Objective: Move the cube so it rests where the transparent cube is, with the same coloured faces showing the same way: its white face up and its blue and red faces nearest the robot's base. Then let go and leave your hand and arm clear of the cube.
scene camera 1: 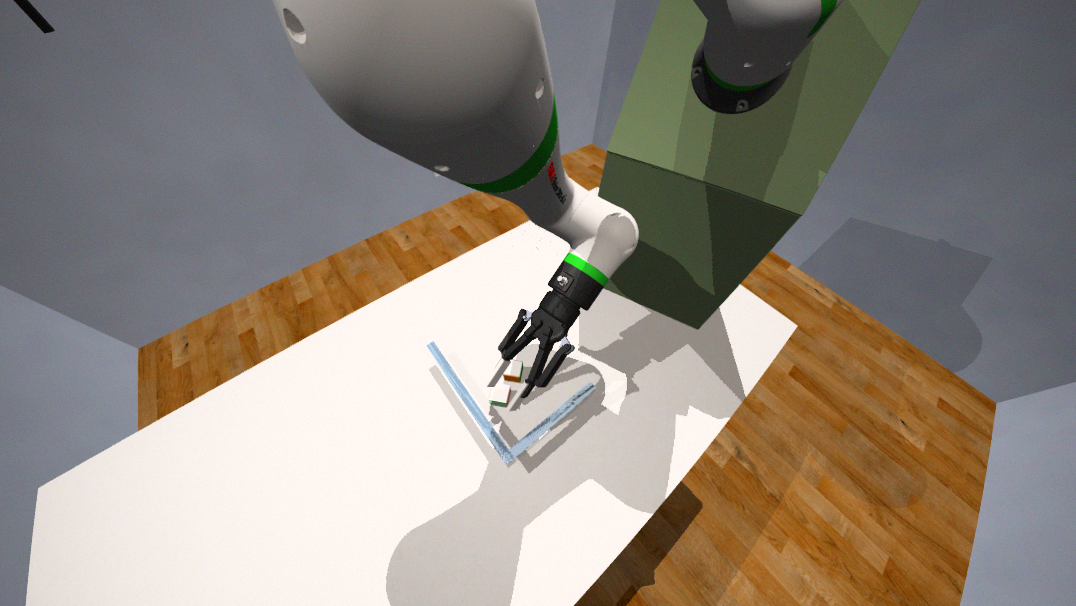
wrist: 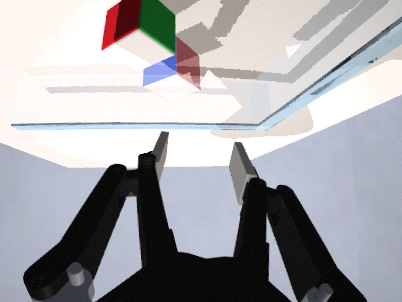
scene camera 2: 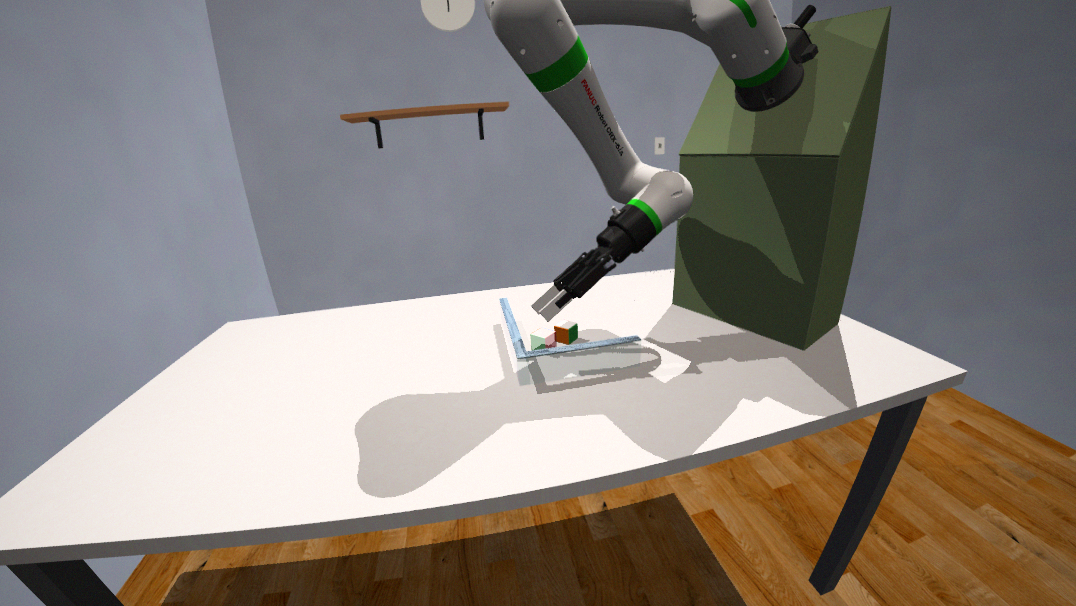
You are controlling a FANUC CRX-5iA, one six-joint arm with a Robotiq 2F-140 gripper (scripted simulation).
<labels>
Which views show my gripper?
Scene camera 1, the wrist view and scene camera 2: all of them.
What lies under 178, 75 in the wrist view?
A transparent cube.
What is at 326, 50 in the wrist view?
A rail.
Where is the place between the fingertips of my gripper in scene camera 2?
538, 313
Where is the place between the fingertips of my gripper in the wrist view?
199, 149
</labels>
